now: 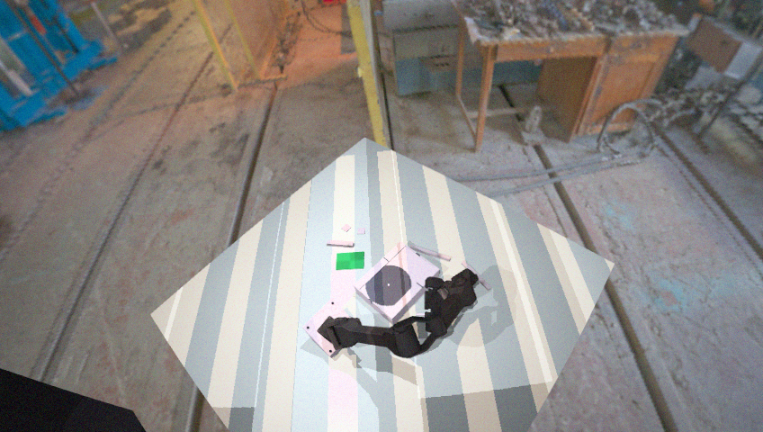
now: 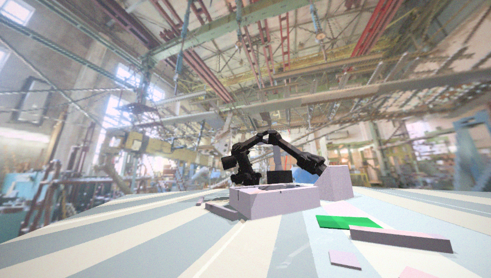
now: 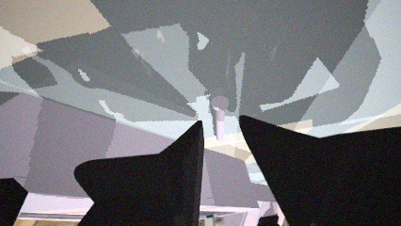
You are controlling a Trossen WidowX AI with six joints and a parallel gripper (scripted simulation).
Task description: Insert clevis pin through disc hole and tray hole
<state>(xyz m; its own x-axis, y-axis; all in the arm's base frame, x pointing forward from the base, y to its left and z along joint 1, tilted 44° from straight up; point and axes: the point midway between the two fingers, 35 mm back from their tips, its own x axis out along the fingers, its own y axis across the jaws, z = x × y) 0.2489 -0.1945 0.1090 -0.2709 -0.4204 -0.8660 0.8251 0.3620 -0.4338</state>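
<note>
The clevis pin is 1 cm to the left of my gripper tip. Also, from my gripper tip: grey disc 16 cm to the left, 5 cm above; steel tray 4 cm ahead, 15 cm to the left, 3 cm above; green patch 2 cm ahead, 36 cm to the left, 1 cm below.
</note>
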